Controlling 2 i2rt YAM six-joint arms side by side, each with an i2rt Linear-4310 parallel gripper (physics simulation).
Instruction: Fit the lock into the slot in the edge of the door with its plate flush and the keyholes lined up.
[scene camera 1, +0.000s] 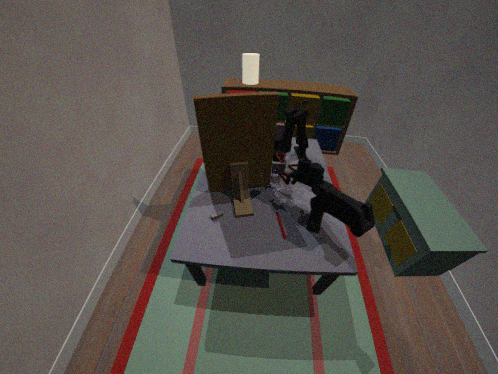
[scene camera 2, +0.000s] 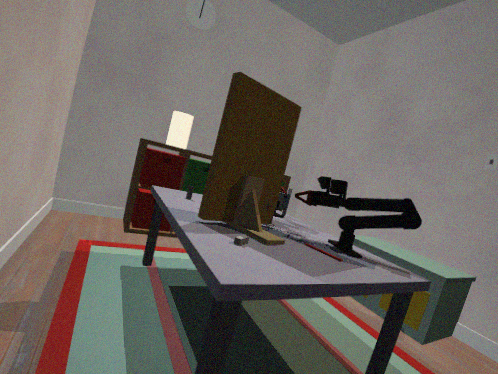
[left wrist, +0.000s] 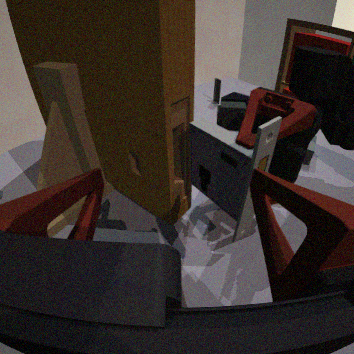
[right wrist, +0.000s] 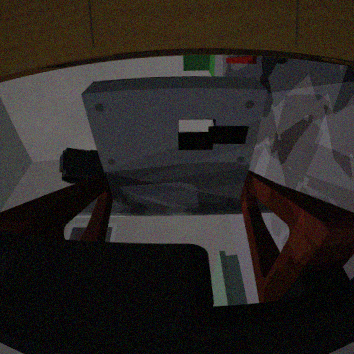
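Pixels of known places: left gripper, fingertip midpoint: (scene camera 1: 283, 169) (scene camera 2: 295, 195) (left wrist: 176, 176); right gripper, fingertip midpoint: (scene camera 1: 281, 168) (scene camera 2: 284, 201) (left wrist: 236, 181) (right wrist: 176, 177); left arm's base at its link origin: (scene camera 1: 315, 217) (scene camera 2: 343, 249); right arm's base at its link origin: (scene camera 1: 300, 154).
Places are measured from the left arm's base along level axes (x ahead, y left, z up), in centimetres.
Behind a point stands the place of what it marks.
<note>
The brown door (scene camera 1: 235, 145) {x 49.6, y -1.7, z 32.7 cm} (scene camera 2: 257, 145) {x 49.8, y -1.6, z 34.6 cm} (left wrist: 120, 90) {x 37.2, y -9.8, z 19.6 cm} stands upright on the table. The left wrist view shows its edge slot (left wrist: 180, 150) {x 34.7, y -15.2, z 12.4 cm} and the keyhole (left wrist: 134, 163) {x 38.2, y -9.9, z 9.3 cm} in its face. The grey lock (left wrist: 220, 175) {x 28.3, y -16.9, z 13.4 cm} (right wrist: 150, 142) {x 30.6, y -17.9, z 14.3 cm} is held upright beside the door edge, its body towards the door and its plate (left wrist: 245, 215) {x 25.2, y -18.4, z 10.4 cm} on the far side from it. It is outside the slot; whether it touches the door is unclear. My right gripper (right wrist: 176, 177) {x 27.3, y -18.0, z 13.1 cm} is shut on the lock. My left gripper (left wrist: 176, 176) {x 25.0, y -11.5, z 17.8 cm} (scene camera 2: 297, 196) {x 25.0, y -11.5, z 17.8 cm} is open and empty, in front of the door edge and lock.
A wooden support (scene camera 1: 243, 205) {x 40.3, y 9.4, z 1.8 cm} (scene camera 2: 267, 236) {x 39.9, y 12.2, z 1.8 cm} (left wrist: 60, 75) {x 42.9, y -3.3, z 21.0 cm} braces the door. A red stick (scene camera 1: 281, 226) {x 16.3, y 13.6, z 0.5 cm} (scene camera 2: 324, 252) {x 16.5, y 13.7, z 0.5 cm} and a small block (scene camera 1: 216, 216) {x 50.5, y 22.5, z 1.8 cm} (scene camera 2: 241, 240) {x 51.5, y 24.1, z 1.7 cm} lie on the table (scene camera 1: 210, 245) {x 45.1, y 38.4, z 0.0 cm}. A green cabinet (scene camera 1: 430, 210) stands at the right, and shelves (scene camera 1: 290, 84) stand behind.
</note>
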